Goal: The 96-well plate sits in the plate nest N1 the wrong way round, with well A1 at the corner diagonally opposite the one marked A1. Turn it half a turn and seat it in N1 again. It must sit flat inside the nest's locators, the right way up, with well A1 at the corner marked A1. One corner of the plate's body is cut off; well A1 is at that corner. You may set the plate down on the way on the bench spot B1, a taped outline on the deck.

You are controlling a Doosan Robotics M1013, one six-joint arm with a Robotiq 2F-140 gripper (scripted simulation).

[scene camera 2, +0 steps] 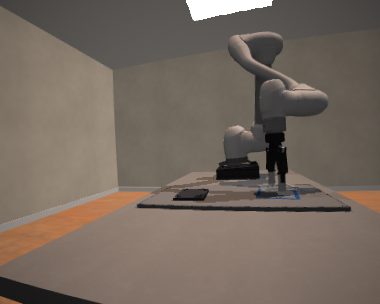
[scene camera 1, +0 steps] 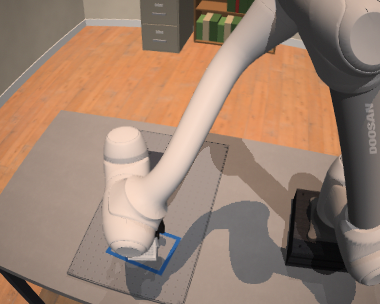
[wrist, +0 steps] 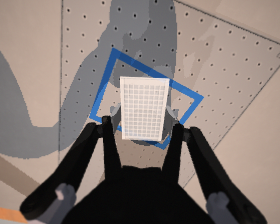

In view: my gripper (wrist: 142,110) and a white 96-well plate (wrist: 143,100).
